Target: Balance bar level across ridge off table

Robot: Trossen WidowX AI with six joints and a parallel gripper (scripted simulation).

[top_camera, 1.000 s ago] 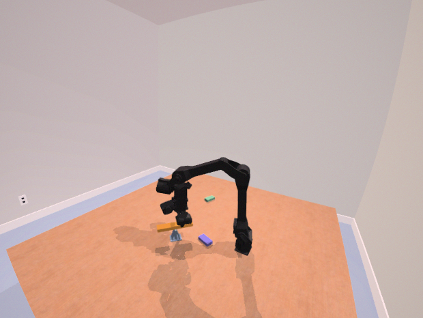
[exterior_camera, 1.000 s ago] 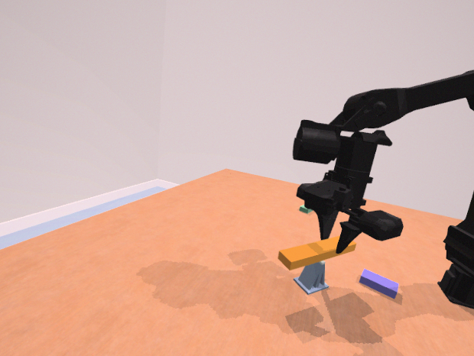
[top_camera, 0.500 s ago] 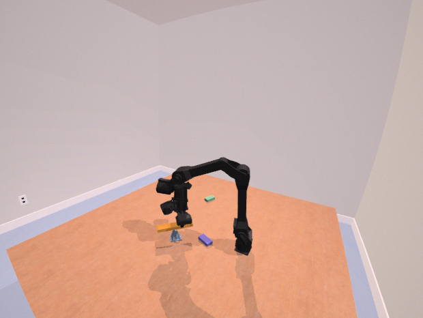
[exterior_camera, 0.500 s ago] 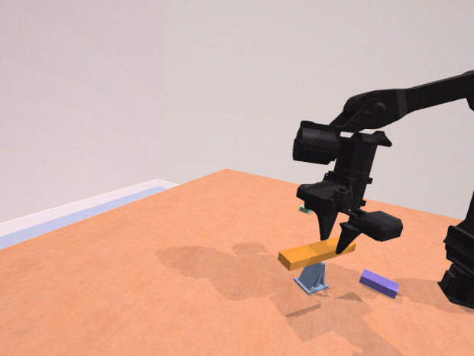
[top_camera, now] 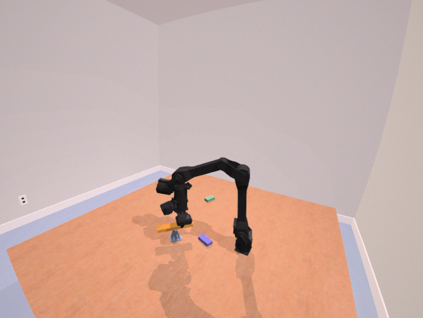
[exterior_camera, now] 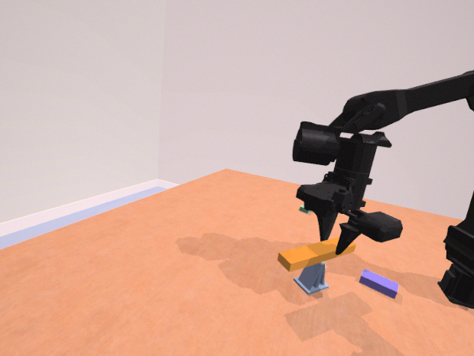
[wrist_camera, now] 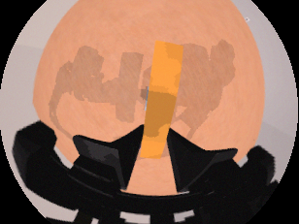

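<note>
My gripper tip is now 2 cm to the right of the orange bar and 2 cm short of it. Also, from my gripper tip: purple block 11 cm behind, 6 cm below, 4 cm to the right; then green block 38 cm to the right, 7 cm ahead, 6 cm below.
</note>
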